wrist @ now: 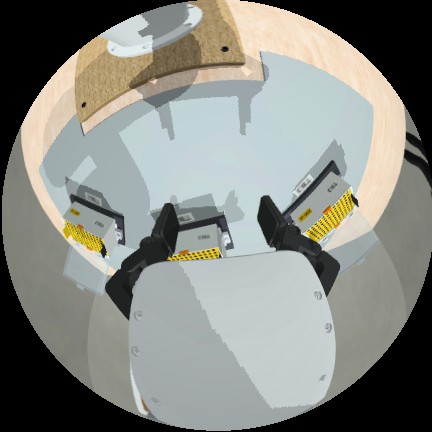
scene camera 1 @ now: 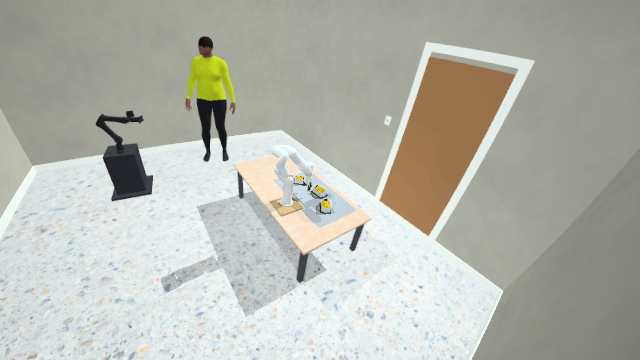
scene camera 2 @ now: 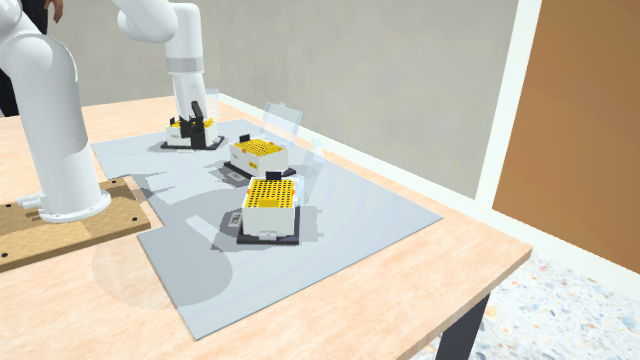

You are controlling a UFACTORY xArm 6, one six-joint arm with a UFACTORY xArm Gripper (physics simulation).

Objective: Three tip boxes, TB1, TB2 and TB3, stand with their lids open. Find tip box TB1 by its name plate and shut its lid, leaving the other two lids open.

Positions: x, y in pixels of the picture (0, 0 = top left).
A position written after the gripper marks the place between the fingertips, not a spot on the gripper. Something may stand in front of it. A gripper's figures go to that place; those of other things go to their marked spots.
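Labels:
The gripper [wrist: 217, 209] is 0.12 m from the lens, and a grey-blue mat [wrist: 211, 148] is 0.17 m from the lens. That mat and a tip box TB3 [wrist: 328, 187] are 0.21 m apart, going by the marked spots on them, and the tip box TB3 is 0.26 m from the lens.

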